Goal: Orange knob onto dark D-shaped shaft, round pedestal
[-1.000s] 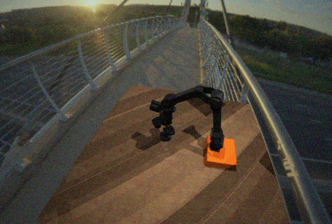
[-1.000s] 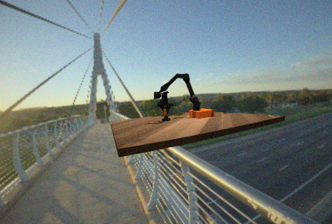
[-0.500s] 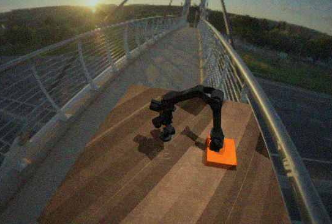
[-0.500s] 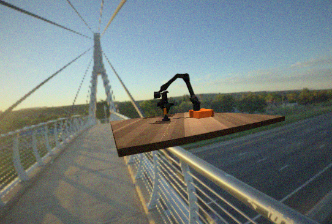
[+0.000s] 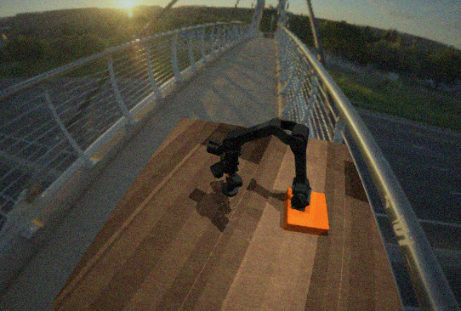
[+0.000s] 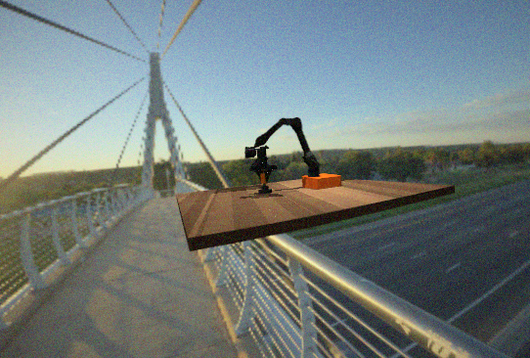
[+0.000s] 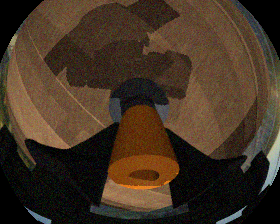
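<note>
The orange knob lies 20 mm above my gripper tip. The rest, counted from my gripper tip: dark round pedestal 40 mm below.
</note>
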